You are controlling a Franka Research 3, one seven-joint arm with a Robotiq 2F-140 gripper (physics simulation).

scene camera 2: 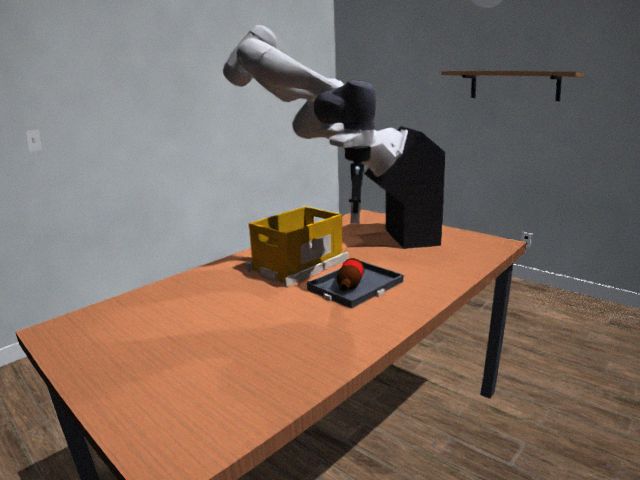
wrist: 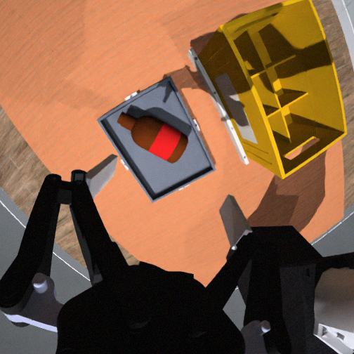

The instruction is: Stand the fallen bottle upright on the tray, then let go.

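A brown bottle [scene camera 2: 350,274] [wrist: 159,137] with a red band lies on its side in the dark grey tray [scene camera 2: 371,298] [wrist: 170,186]. In the scene view its neck points toward the camera; in the wrist view the neck points to the upper left, near the tray's wall. My gripper [scene camera 2: 355,222] [wrist: 171,184] is open and empty, with its fingers pointing down. It hangs above the table behind the tray, on the robot base's side, apart from the bottle.
A yellow crate [scene camera 2: 275,254] [wrist: 265,132] with inner dividers stands beside the tray. A pale strip [scene camera 2: 316,269] [wrist: 220,107] lies along the crate's tray side. The black robot base [scene camera 2: 421,196] stands at the back of the wooden table [scene camera 2: 206,361] [wrist: 60,65].
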